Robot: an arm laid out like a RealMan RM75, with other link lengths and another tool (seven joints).
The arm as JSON. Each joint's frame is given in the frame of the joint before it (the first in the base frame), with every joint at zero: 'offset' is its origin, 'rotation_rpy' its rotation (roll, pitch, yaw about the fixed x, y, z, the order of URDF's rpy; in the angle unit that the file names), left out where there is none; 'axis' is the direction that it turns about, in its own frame. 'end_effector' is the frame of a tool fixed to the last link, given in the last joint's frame.
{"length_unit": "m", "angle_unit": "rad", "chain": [
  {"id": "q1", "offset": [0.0, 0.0, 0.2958], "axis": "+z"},
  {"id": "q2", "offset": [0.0, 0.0, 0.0], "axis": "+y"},
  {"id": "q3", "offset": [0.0, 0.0, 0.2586], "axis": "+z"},
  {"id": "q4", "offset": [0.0, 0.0, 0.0], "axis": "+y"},
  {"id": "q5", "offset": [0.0, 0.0, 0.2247], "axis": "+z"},
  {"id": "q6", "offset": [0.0, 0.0, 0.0], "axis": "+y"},
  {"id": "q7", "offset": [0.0, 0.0, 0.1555], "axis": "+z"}
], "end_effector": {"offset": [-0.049, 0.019, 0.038], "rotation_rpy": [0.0, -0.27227, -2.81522]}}
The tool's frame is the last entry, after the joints.
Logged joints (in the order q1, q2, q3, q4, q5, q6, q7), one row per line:
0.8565 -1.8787 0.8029 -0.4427 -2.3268 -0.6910 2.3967
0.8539 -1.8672 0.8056 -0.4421 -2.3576 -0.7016 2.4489
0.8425 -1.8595 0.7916 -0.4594 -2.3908 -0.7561 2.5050
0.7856 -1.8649 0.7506 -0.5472 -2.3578 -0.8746 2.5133
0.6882 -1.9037 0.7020 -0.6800 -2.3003 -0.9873 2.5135
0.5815 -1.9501 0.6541 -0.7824 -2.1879 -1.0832 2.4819
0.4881 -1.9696 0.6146 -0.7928 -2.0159 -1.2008 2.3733
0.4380 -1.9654 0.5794 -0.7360 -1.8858 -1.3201 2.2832
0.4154 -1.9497 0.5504 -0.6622 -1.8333 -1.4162 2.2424
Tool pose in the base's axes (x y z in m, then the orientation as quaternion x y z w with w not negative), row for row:
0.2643 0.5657 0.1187 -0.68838 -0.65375 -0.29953 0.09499
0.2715 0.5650 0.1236 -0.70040 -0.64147 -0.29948 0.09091
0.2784 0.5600 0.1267 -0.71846 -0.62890 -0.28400 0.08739
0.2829 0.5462 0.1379 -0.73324 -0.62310 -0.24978 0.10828
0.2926 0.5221 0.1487 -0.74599 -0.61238 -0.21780 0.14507
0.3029 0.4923 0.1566 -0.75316 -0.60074 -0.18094 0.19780
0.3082 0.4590 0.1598 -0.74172 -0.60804 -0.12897 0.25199
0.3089 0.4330 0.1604 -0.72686 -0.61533 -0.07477 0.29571
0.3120 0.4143 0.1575 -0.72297 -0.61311 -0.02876 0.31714
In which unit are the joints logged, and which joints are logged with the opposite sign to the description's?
The joints are logged in radians. Opposite sign: q2, q3.
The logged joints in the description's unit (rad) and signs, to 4 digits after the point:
0.8565 1.8787 -0.8029 -0.4427 -2.3268 -0.6910 2.3967
0.8539 1.8672 -0.8056 -0.4421 -2.3576 -0.7016 2.4489
0.8425 1.8595 -0.7916 -0.4594 -2.3908 -0.7561 2.5050
0.7856 1.8649 -0.7506 -0.5472 -2.3578 -0.8746 2.5133
0.6882 1.9037 -0.7020 -0.6800 -2.3003 -0.9873 2.5135
0.5815 1.9501 -0.6541 -0.7824 -2.1879 -1.0832 2.4819
0.4881 1.9696 -0.6146 -0.7928 -2.0159 -1.2008 2.3733
0.4380 1.9654 -0.5794 -0.7360 -1.8858 -1.3201 2.2832
0.4154 1.9497 -0.5504 -0.6622 -1.8333 -1.4162 2.2424

